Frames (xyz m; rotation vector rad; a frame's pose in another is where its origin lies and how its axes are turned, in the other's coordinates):
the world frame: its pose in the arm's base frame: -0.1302 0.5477 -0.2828 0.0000 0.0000 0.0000
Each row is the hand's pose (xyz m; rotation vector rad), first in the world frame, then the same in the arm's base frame.
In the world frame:
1: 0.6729 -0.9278 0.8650 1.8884 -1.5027 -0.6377
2: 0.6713 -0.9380 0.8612 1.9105 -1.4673 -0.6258
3: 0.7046 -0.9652 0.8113 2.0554 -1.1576 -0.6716
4: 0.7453 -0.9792 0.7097 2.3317 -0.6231 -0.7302
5: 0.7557 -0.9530 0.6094 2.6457 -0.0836 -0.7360
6: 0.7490 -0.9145 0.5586 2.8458 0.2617 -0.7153
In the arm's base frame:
1: 0.5427 -0.3801 0.5822 1.8884 -1.5027 -0.6377
2: 0.5411 -0.3903 0.5784 1.9105 -1.4673 -0.6258
3: 0.5744 -0.4175 0.5285 2.0554 -1.1576 -0.6716
4: 0.6151 -0.4315 0.4269 2.3317 -0.6231 -0.7302
5: 0.6255 -0.4053 0.3266 2.6457 -0.0836 -0.7360
6: 0.6188 -0.3668 0.2758 2.8458 0.2617 -0.7153

